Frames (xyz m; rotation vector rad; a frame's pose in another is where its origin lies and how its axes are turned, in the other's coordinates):
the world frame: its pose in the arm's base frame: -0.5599 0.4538 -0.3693 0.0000 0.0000 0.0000
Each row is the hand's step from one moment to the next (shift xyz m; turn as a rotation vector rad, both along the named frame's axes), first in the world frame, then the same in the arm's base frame.
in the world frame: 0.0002 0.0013 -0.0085 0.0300 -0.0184 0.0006
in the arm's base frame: 0.0002 0.0013 -0.0085 0.0300 -0.0184 0.0006
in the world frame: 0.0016 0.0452 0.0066 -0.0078 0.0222 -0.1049
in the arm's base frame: 0.0016 0.0452 0.0066 -0.0078 0.0222 -0.1049
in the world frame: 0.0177 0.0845 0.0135 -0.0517 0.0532 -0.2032
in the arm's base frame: 0.0177 0.0845 0.0135 -0.0517 0.0532 -0.2032
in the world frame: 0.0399 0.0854 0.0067 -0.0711 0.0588 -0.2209
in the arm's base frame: 0.0399 0.0854 0.0067 -0.0711 0.0588 -0.2209
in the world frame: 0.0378 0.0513 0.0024 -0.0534 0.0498 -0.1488
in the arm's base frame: 0.0378 0.0513 0.0024 -0.0534 0.0498 -0.1488
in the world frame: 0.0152 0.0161 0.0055 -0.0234 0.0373 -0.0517
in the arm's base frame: 0.0152 0.0161 0.0055 -0.0234 0.0373 -0.0517
